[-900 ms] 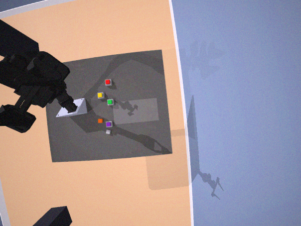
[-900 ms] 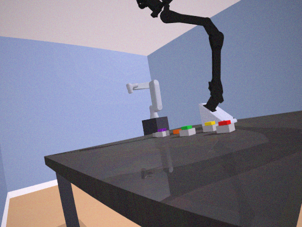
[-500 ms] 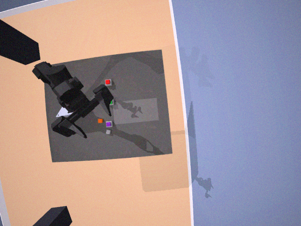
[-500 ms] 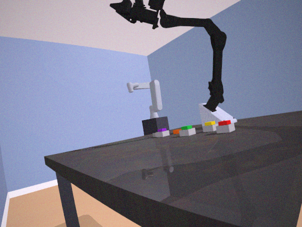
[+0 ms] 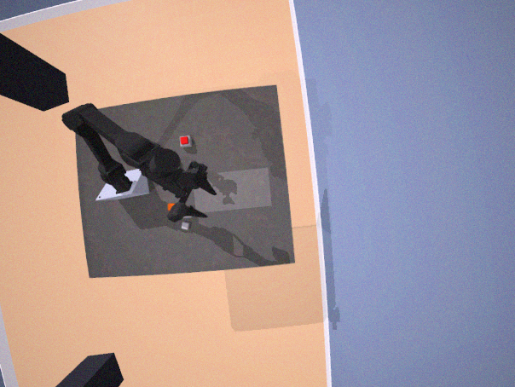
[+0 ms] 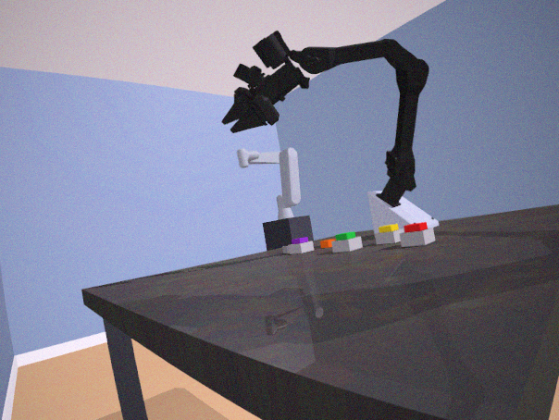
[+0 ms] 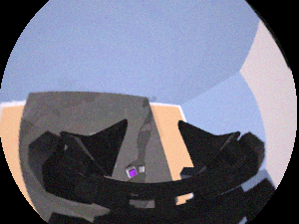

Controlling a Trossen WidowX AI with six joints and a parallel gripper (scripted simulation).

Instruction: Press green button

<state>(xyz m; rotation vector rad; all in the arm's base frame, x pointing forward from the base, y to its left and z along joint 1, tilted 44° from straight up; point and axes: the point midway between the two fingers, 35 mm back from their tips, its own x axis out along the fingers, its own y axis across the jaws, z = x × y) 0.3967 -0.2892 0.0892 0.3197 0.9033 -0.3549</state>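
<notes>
Now: the green button 29 cm below my gripper tip, 17 cm to the left of it and 15 cm behind it. Also, from my gripper tip: purple button 29 cm below, 21 cm behind, 1 cm to the right; orange block 31 cm below, 28 cm behind, 4 cm to the left; grey block 31 cm below, 23 cm behind, 7 cm to the right.
</notes>
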